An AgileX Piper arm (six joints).
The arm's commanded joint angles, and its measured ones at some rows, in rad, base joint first. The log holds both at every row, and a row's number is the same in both.
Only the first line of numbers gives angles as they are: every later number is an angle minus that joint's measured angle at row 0.
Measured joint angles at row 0: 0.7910, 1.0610, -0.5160, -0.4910, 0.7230, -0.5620
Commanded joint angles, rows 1 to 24: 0.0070, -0.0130, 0.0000, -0.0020, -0.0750, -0.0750; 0.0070, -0.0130, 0.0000, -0.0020, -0.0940, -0.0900; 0.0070, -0.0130, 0.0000, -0.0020, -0.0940, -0.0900; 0.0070, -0.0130, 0.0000, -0.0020, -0.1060, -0.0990; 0.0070, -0.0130, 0.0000, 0.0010, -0.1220, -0.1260; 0.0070, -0.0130, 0.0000, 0.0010, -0.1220, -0.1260; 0.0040, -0.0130, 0.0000, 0.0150, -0.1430, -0.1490; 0.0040, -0.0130, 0.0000, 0.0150, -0.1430, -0.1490; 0.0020, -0.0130, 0.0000, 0.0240, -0.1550, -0.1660; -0.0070, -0.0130, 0.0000, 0.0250, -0.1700, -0.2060; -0.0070, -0.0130, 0.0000, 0.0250, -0.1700, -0.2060; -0.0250, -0.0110, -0.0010, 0.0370, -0.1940, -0.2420; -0.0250, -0.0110, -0.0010, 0.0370, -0.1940, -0.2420; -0.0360, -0.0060, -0.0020, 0.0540, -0.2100, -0.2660; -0.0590, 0.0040, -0.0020, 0.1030, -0.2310, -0.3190; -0.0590, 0.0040, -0.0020, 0.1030, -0.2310, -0.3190; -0.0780, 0.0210, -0.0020, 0.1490, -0.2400, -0.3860; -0.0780, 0.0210, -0.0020, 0.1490, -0.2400, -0.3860; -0.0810, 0.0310, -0.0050, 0.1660, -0.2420, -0.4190; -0.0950, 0.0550, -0.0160, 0.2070, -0.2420, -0.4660; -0.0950, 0.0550, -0.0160, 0.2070, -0.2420, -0.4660; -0.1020, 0.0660, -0.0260, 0.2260, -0.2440, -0.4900; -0.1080, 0.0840, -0.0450, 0.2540, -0.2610, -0.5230; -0.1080, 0.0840, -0.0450, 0.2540, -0.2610, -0.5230
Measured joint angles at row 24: -0.0950, 0.0680, -0.0050, 0.2230, -0.1860, -0.4530
